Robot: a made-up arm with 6 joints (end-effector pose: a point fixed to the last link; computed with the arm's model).
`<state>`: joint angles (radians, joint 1 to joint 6).
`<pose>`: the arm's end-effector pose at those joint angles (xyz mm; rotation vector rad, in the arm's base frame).
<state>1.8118 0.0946 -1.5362 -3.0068 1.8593 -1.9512</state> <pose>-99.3 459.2 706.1 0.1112 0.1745 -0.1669</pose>
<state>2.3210 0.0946 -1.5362 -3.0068 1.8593 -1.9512</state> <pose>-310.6 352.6 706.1 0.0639 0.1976 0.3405</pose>
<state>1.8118 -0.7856 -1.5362 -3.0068 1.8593 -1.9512</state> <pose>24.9 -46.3 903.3 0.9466 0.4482 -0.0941</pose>
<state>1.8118 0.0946 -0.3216 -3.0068 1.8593 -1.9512</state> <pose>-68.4 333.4 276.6 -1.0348 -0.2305 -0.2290</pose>
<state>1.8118 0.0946 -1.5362 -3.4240 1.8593 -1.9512</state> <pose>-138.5 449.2 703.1 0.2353 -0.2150 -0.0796</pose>
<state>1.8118 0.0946 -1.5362 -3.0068 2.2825 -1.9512</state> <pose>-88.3 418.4 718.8 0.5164 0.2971 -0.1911</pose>
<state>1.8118 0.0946 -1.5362 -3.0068 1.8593 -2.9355</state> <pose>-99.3 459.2 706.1 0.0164 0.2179 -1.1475</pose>
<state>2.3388 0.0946 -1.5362 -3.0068 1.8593 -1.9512</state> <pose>-316.8 347.0 706.1 0.0622 0.1983 0.3582</pose>
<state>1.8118 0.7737 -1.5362 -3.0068 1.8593 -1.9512</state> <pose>-142.5 635.1 310.3 -0.5306 -0.0480 -0.2072</pose>
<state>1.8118 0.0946 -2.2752 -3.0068 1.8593 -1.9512</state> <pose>-56.5 285.1 926.1 0.8123 0.4055 -0.1074</pose>
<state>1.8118 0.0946 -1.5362 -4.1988 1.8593 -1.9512</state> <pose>-193.4 429.6 657.5 0.4529 -0.9399 0.0929</pose>
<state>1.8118 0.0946 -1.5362 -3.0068 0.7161 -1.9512</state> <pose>-124.3 508.9 606.6 -0.9756 -0.1754 -0.0780</pose>
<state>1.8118 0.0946 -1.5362 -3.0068 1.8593 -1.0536</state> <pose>-99.3 459.2 706.1 0.1797 0.1113 0.7275</pose>
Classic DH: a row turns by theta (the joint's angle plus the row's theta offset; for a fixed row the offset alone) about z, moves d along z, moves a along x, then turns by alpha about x. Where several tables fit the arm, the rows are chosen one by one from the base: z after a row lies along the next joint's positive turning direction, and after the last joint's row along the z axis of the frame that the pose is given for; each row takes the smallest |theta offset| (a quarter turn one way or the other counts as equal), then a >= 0, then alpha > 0; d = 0 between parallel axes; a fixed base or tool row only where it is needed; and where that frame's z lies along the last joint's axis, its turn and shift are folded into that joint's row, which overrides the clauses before.
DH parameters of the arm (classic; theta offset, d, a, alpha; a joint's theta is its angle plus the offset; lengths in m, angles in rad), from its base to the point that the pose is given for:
joint 1: 0 0.2519 0 -1.5708
joint 2: -1.3848 0 0.3462 0
joint 3: 1.3848 0 0.0716 -1.5708
joint 4: 0 0.3164 0 1.5708
joint 5: 0 0 0.0649 -1.5708
joint 6: 0 0.0829 0 0

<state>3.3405 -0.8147 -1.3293 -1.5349 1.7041 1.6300</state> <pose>-86.5 75.1 789.8 -1.4812 -0.8594 -0.6301</pose>
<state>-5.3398 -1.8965 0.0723 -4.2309 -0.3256 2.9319</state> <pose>70.0 -36.3 327.4 1.0824 1.5186 1.9598</pose>
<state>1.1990 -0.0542 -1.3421 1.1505 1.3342 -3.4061</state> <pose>106.5 437.4 570.1 1.3237 -1.9343 -1.3500</pose>
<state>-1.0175 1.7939 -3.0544 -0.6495 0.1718 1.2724</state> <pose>415.1 -614.8 95.2 1.5960 -1.8403 1.4789</pose>
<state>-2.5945 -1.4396 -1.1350 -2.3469 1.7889 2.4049</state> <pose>179.2 188.5 739.3 -1.3100 0.4554 0.1651</pose>
